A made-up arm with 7 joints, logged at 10 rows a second.
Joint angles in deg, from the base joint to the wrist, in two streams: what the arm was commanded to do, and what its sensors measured. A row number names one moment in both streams.
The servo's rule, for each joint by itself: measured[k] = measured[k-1] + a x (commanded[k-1-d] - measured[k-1]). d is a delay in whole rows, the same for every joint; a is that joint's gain. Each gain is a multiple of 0.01, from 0.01 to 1. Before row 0 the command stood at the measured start. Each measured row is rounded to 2 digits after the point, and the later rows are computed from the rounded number. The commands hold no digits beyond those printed.
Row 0, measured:
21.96 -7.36 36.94 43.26 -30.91 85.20 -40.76
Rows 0 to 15, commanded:
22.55 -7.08 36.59 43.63 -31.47 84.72 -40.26
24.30 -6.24 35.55 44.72 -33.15 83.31 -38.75
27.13 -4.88 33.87 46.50 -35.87 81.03 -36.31
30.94 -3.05 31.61 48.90 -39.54 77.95 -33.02
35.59 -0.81 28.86 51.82 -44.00 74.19 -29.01
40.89 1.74 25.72 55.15 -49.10 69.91 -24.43
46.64 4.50 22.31 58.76 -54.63 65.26 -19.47
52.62 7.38 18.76 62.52 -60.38 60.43 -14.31
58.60 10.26 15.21 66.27 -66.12 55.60 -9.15
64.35 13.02 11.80 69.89 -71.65 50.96 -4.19
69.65 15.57 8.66 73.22 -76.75 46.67 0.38
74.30 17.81 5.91 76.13 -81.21 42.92 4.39
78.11 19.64 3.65 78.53 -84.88 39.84 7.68
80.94 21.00 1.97 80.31 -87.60 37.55 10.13
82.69 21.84 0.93 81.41 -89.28 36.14 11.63
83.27 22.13 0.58 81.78 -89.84 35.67 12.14
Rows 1 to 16, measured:
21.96 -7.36 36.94 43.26 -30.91 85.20 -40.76
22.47 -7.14 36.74 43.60 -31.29 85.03 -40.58
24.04 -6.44 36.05 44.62 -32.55 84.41 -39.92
26.70 -5.22 34.79 46.33 -34.81 83.19 -38.62
30.35 -3.53 32.95 48.67 -38.03 81.30 -36.60
34.86 -1.41 30.58 51.54 -42.09 78.74 -33.87
40.05 1.05 27.76 54.83 -46.86 75.56 -30.47
45.72 3.74 24.60 58.41 -52.14 71.85 -26.51
51.65 6.58 21.21 62.15 -57.74 67.74 -22.12
57.63 9.45 17.73 65.90 -63.44 63.37 -17.45
63.41 12.23 14.29 69.53 -69.02 58.90 -12.68
68.78 14.84 11.02 72.89 -74.28 54.50 -7.98
73.53 17.16 8.06 75.84 -78.99 50.33 -3.53
77.47 19.09 5.50 78.29 -83.00 46.55 0.51
80.45 20.58 3.45 80.13 -86.13 43.31 3.97
82.38 21.56 1.99 81.29 -88.27 40.73 6.73
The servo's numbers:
d 1
a 0.86 0.78 0.58 0.91 0.68 0.36 0.36

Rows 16 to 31, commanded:
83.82 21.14 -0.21 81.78 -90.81 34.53 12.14
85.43 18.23 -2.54 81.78 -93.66 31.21 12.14
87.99 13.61 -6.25 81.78 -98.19 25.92 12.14
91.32 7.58 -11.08 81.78 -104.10 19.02 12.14
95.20 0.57 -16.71 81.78 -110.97 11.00 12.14
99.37 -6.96 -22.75 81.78 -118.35 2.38 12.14
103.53 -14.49 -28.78 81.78 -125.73 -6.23 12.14
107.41 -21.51 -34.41 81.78 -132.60 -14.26 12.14
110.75 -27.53 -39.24 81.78 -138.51 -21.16 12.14
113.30 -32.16 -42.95 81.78 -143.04 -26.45 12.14
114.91 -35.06 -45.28 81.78 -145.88 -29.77 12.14
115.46 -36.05 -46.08 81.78 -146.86 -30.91 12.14
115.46 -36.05 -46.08 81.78 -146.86 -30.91 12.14
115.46 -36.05 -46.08 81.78 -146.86 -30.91 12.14
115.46 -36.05 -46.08 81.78 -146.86 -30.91 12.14
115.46 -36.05 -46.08 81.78 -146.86 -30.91 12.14
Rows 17 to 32, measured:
83.15 22.00 1.17 81.74 -89.34 38.91 8.68
83.73 21.33 0.37 81.78 -90.34 37.33 9.93
85.19 18.91 -1.32 81.78 -92.60 35.13 10.73
87.60 14.78 -4.18 81.78 -96.40 31.81 11.24
90.80 9.16 -8.18 81.78 -101.64 27.21 11.56
94.58 2.46 -13.13 81.78 -107.98 21.37 11.77
98.70 -4.89 -18.71 81.78 -115.03 14.53 11.90
102.85 -12.38 -24.55 81.78 -122.31 7.06 11.99
106.77 -19.50 -30.27 81.78 -129.31 -0.62 12.04
110.19 -25.76 -35.47 81.78 -135.57 -8.01 12.08
112.86 -30.75 -39.81 81.78 -140.65 -14.65 12.10
114.62 -34.11 -42.98 81.78 -144.21 -20.09 12.11
115.34 -35.62 -44.78 81.78 -146.01 -23.99 12.12
115.44 -35.96 -45.53 81.78 -146.59 -26.48 12.13
115.46 -36.03 -45.85 81.78 -146.77 -28.07 12.13
115.46 -36.05 -45.98 81.78 -146.83 -29.09 12.13

